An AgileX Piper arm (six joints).
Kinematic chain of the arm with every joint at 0, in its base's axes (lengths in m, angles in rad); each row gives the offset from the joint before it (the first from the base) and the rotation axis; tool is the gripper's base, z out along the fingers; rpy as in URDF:
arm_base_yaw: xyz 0 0 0.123 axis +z
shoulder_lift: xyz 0 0 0 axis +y
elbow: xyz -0.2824 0 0.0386 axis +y
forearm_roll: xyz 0.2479 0 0.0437 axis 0.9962 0 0.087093
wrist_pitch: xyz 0 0 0 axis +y
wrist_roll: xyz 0.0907 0 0.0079 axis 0.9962 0 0.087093
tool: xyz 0 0 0 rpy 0 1.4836 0
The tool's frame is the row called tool.
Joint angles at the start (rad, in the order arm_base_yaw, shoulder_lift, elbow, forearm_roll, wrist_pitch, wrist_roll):
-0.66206, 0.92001, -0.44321, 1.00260, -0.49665, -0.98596
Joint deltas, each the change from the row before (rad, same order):
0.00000, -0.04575, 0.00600, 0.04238, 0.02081, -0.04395
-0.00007, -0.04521, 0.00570, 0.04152, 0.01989, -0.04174
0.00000, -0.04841, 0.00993, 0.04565, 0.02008, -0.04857
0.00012, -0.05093, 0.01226, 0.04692, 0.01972, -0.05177
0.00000, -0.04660, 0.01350, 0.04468, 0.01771, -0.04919
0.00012, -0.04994, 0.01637, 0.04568, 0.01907, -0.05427
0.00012, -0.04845, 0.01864, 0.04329, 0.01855, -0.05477
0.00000, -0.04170, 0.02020, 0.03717, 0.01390, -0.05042
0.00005, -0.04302, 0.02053, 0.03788, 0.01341, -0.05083
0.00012, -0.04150, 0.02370, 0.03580, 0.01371, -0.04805
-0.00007, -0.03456, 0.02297, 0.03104, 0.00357, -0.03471
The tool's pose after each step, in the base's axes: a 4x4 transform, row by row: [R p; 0 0 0 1], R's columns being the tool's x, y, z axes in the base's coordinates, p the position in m. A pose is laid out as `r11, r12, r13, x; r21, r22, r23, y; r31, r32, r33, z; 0, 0, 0, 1`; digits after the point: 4 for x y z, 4 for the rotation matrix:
-0.1089, 0.8720, 0.4772, 0.1157; 0.0413, 0.4836, -0.8743, -0.1359; -0.9932, -0.0755, -0.0887, 0.2910; 0, 0, 0, 1
-0.0945, 0.8699, 0.4841, 0.1097; 0.0376, 0.4890, -0.8714, -0.1305; -0.9948, -0.0642, -0.0790, 0.2944; 0, 0, 0, 1
-0.0837, 0.8667, 0.4917, 0.1031; 0.0337, 0.4956, -0.8679, -0.1245; -0.9959, -0.0561, -0.0707, 0.2965; 0, 0, 0, 1
-0.0740, 0.8626, 0.5004, 0.0963; 0.0278, 0.5033, -0.8636, -0.1181; -0.9969, -0.0500, -0.0612, 0.2979; 0, 0, 0, 1
-0.0665, 0.8583, 0.5089, 0.0901; 0.0231, 0.5112, -0.8591, -0.1123; -0.9975, -0.0454, -0.0539, 0.2979; 0, 0, 0, 1
-0.0619, 0.8521, 0.5196, 0.0837; 0.0156, 0.5214, -0.8532, -0.1060; -0.9980, -0.0447, -0.0456, 0.2971; 0, 0, 0, 1
-0.0612, 0.8451, 0.5311, 0.0778; 0.0067, 0.5325, -0.8464, -0.0999; -0.9981, -0.0483, -0.0382, 0.2951; 0, 0, 0, 1
-0.0657, 0.8392, 0.5399, 0.0727; -0.0017, 0.5410, -0.8410, -0.0949; -0.9978, -0.0562, -0.0341, 0.2918; 0, 0, 0, 1
-0.0686, 0.8331, 0.5488, 0.0677; -0.0115, 0.5494, -0.8355, -0.0898; -0.9976, -0.0636, -0.0282, 0.2883; 0, 0, 0, 1
-0.0735, 0.8262, 0.5586, 0.0632; -0.0194, 0.5588, -0.8291, -0.0850; -0.9971, -0.0718, -0.0251, 0.2834; 0, 0, 0, 1
-0.0743, 0.8249, 0.5604, 0.0590; -0.0212, 0.5605, -0.8279, -0.0816; -0.9970, -0.0734, -0.0242, 0.2782; 0, 0, 0, 1

